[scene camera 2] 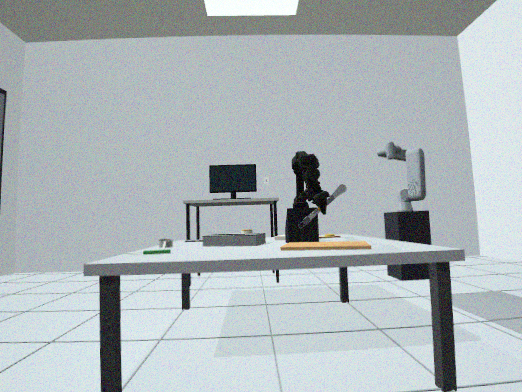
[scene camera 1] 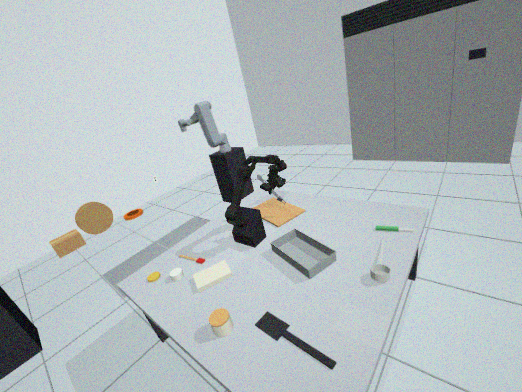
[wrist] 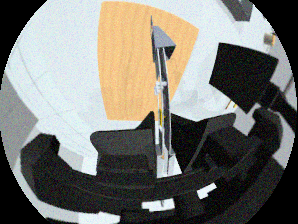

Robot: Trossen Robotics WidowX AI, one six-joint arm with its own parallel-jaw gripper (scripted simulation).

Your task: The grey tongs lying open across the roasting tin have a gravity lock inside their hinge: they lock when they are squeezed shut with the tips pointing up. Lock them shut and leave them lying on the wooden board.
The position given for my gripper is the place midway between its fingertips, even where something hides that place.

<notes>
I see my gripper [wrist: 156, 113], a black spatula [scene camera 1: 270, 324], a wooden board [scene camera 1: 273, 211] and a roasting tin [scene camera 1: 307, 255].
The wooden board is seen too in scene camera 2 [scene camera 2: 355, 245]. The roasting tin shows as well in scene camera 2 [scene camera 2: 248, 239].
</notes>
